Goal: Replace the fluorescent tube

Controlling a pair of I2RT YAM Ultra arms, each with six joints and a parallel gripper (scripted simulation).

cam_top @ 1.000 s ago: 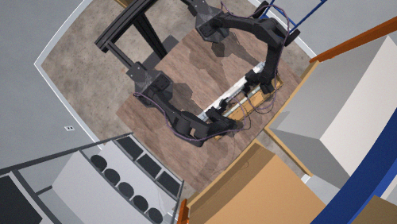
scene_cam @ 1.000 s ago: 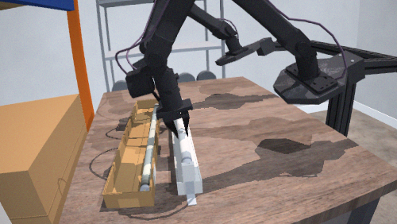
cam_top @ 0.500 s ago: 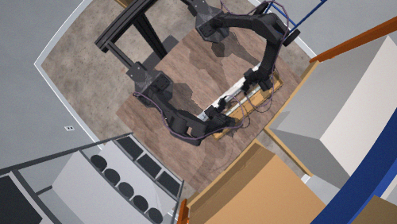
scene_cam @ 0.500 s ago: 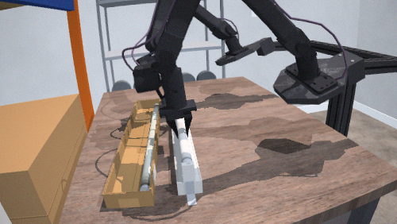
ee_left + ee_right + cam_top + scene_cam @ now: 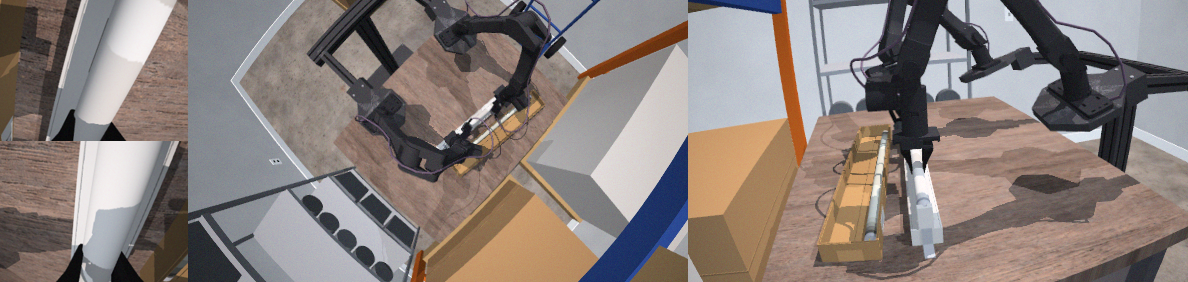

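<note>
My left hand is 20 mm past the LED tube and 120 mm to the left of it. The rest, counted from my left hand: old fluorescent tube (80 mm ahead, 120 mm to the right, 50 mm below); carton (120 mm ahead, 130 mm to the right, 40 mm below); grey light fixture (20 mm behind, 120 mm to the right, 10 mm below).
</note>
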